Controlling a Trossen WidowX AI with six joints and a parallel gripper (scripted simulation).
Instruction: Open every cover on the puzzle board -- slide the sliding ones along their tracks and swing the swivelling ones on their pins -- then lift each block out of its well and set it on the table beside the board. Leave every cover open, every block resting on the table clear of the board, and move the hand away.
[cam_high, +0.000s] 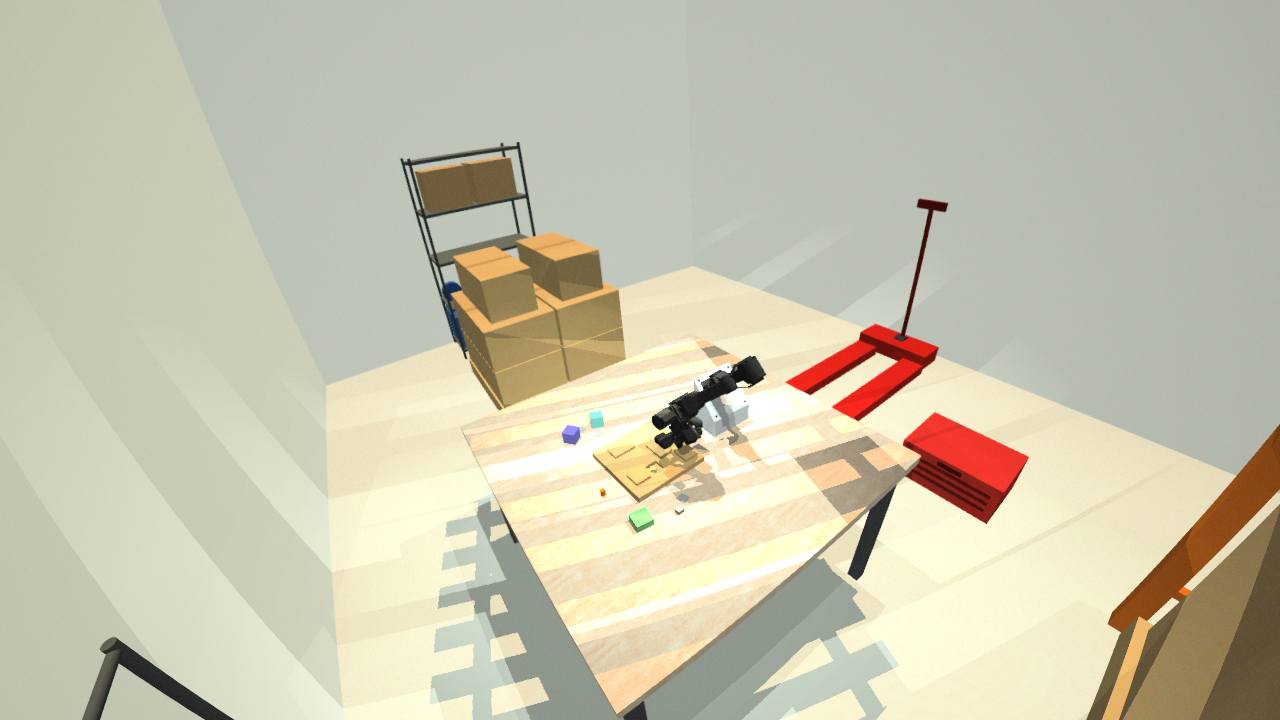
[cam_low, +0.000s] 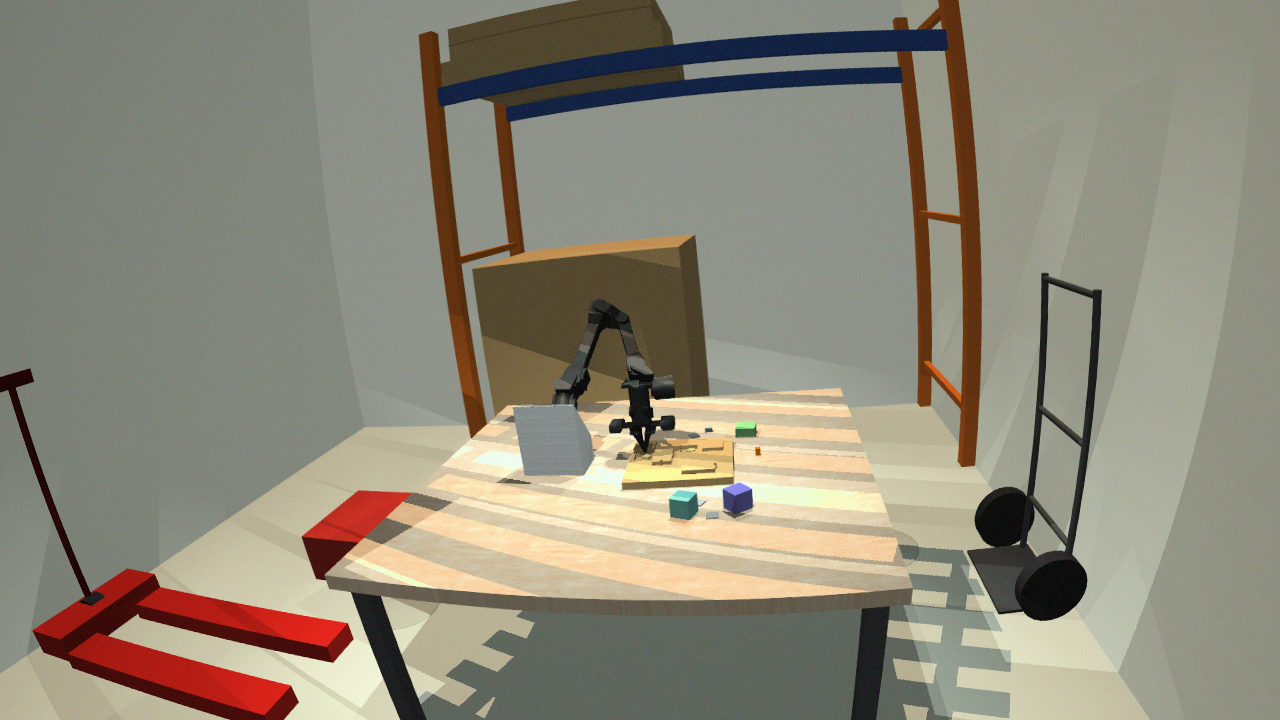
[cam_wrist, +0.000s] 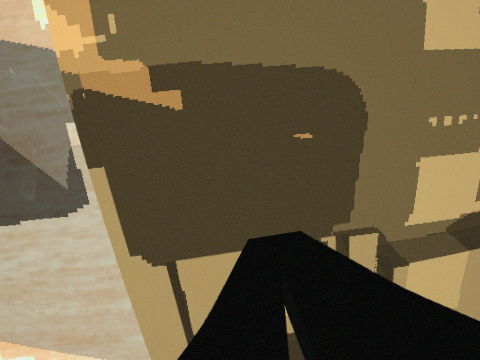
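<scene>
Now: the wooden puzzle board 10 cm ahead of my gripper tip and 5 cm to the right of it. The rest, counted from my gripper tip: tiny orange piece: 33 cm ahead, 1 cm below; then small grey piece: 17 cm ahead, 21 cm to the left, 2 cm below; then green block: 29 cm ahead, 17 cm to the left, 1 cm below.
</scene>
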